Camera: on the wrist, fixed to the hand. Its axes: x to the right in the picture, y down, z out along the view.
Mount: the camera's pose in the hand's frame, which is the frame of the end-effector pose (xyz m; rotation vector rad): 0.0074 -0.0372 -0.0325 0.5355 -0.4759 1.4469
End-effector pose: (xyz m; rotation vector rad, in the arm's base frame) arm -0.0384 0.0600 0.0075 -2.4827 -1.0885 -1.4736
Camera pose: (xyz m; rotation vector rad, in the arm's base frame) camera -0.0826 0.0795 0.0201 -2.1782 0.3877 -0.1392
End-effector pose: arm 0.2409 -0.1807 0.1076 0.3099 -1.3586 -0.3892
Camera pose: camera 0.2707 -0.2176 0.0919 -0.3992 -1.7760 1.1798
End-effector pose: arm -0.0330 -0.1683 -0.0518 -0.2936 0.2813 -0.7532
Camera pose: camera -0.0626 -0.2045 -0.0695 0.2665 -0.1942 0.6846
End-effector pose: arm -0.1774 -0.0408 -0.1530 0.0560 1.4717 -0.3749
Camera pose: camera -0.2186 -0.0688 -0.1567 1.2839 0.5463 0.4082
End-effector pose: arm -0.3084 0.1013 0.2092 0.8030 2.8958 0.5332
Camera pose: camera -0.3384 0.0653 0.2265 2.5575 1.5696 -0.4046
